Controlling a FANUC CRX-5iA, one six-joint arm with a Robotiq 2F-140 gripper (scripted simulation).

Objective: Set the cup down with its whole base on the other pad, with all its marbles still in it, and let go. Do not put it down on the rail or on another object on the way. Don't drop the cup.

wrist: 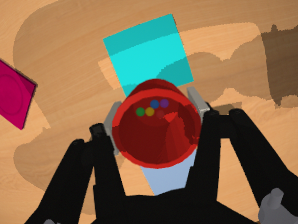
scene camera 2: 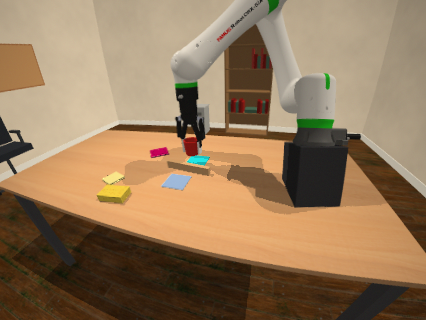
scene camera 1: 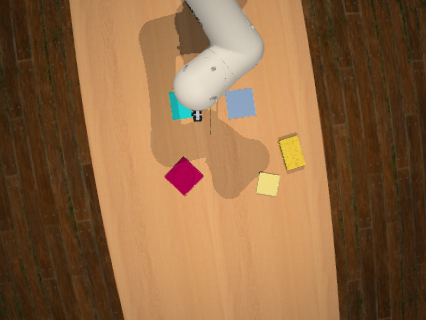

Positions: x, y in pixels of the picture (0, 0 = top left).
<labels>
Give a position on a magenta block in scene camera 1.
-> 183, 176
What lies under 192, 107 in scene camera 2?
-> The gripper.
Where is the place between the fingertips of the gripper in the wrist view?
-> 155, 105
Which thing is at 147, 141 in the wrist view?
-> A red cup.
</labels>
